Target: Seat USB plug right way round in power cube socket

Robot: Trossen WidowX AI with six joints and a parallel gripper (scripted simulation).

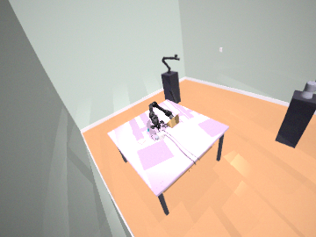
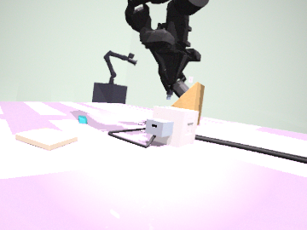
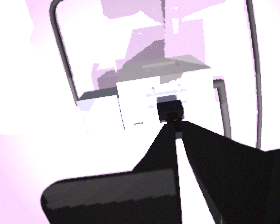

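The dark USB plug is 2 cm below my gripper tip. Round my gripper tip: flat tan slab 22 cm ahead, 14 cm to the right, 13 cm below; then small cyan block 24 cm to the right, 13 cm below, 2 cm ahead.
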